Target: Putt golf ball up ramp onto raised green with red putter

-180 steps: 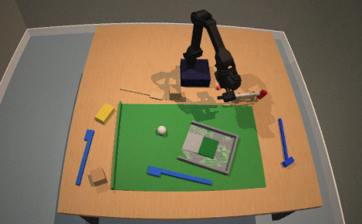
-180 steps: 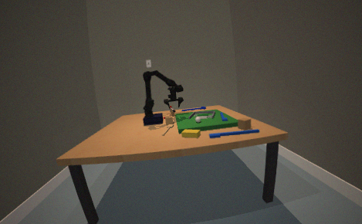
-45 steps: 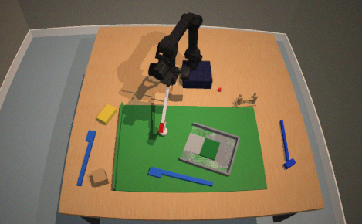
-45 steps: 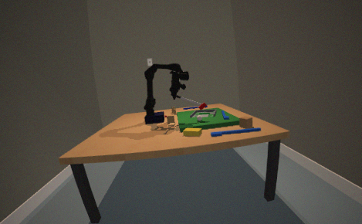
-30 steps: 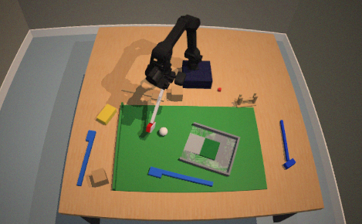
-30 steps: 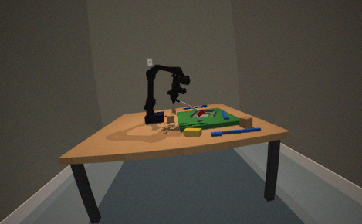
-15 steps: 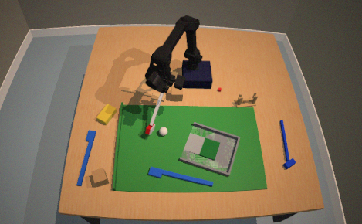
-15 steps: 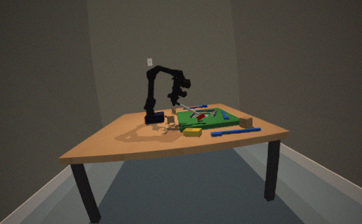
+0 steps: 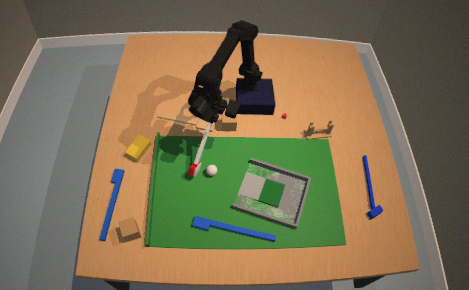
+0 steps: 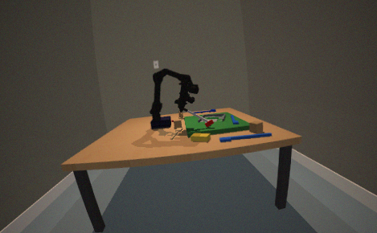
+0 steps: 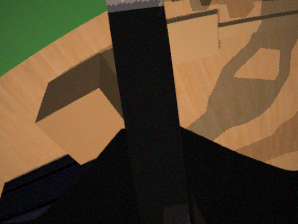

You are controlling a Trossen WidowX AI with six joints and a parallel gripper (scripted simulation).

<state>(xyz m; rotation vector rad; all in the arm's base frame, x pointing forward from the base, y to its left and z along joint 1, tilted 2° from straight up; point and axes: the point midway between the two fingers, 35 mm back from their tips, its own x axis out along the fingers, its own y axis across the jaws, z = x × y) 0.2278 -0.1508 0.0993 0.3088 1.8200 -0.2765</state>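
The thin tan stick is 130 mm below my gripper tip, 100 mm to the right of it and 50 mm behind it. The rest, counted from my gripper tip: green mat 260 mm ahead, 130 mm below, 120 mm to the left; then white golf ball 190 mm ahead, 110 mm below, 10 mm to the right; then yellow block 310 mm to the right, 120 mm below, 100 mm ahead.
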